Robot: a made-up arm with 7 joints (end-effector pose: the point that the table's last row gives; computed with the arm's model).
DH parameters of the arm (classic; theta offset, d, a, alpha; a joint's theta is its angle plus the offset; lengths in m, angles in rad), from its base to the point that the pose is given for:
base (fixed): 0 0 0.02 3.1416
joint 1: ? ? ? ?
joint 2: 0 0.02 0.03 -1.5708
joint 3: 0 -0.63 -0.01 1.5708
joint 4: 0 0.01 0 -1.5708
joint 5: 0 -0.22 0 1.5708
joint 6: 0 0.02 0.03 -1.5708
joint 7: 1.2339 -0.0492 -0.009 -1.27
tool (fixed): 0.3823 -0.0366 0 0
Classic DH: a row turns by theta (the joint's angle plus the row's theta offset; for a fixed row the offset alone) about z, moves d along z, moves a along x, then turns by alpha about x.
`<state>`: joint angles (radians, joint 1 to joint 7).
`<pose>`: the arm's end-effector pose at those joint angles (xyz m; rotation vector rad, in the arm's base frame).
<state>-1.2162 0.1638 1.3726 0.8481 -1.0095 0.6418 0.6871</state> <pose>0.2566 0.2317 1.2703 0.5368 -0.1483 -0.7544</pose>
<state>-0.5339 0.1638 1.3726 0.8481 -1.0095 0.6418 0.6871</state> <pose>0.3497 0.0306 1.2703 0.4862 -0.3403 -1.4175</pose>
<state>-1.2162 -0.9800 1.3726 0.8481 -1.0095 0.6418 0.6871</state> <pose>-0.0279 -0.5367 1.1026 1.7085 -0.1000 -0.6785</pose>
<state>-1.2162 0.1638 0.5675 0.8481 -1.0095 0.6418 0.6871</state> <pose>0.1498 0.3522 1.2578 0.5344 0.1941 -0.0137</pose>
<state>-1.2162 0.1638 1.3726 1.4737 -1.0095 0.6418 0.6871</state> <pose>0.2856 0.2048 1.1337 0.3699 0.4312 -0.9950</pose>
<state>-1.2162 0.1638 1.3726 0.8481 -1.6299 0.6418 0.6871</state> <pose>0.2236 0.2473 1.3116 0.9952 0.1325 -0.4004</pose>
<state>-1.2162 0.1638 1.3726 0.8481 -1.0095 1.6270 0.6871</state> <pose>0.1813 0.2100 1.2390 -0.1183 0.4620 -0.3159</pose>
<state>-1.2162 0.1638 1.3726 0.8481 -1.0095 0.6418 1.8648</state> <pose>0.2727 0.1951 1.2736 -0.3242 -0.9998 -0.6329</pose>
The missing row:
joint 1: 0 -0.55 0.02 1.5708
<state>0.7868 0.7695 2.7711 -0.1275 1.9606 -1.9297 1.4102</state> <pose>0.4712 -0.5227 1.1286 -0.9364 0.9821 1.8934</pose>
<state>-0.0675 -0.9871 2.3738 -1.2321 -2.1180 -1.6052 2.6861</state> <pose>-0.5062 0.1586 1.0928 -0.5467 1.2933 0.7767</pose>
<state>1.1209 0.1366 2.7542 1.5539 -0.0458 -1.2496 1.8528</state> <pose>-0.0932 0.0622 1.2516 1.5433 -1.0441 -0.0368</pose>
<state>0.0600 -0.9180 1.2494 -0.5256 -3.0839 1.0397 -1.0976</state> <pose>-0.6193 0.2193 0.9780 0.1538 0.4764 0.3563</pose>
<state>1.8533 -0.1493 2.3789 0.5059 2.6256 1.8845 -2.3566</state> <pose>0.0709 0.1346 1.3638 2.5028 0.5122 -0.9487</pose>
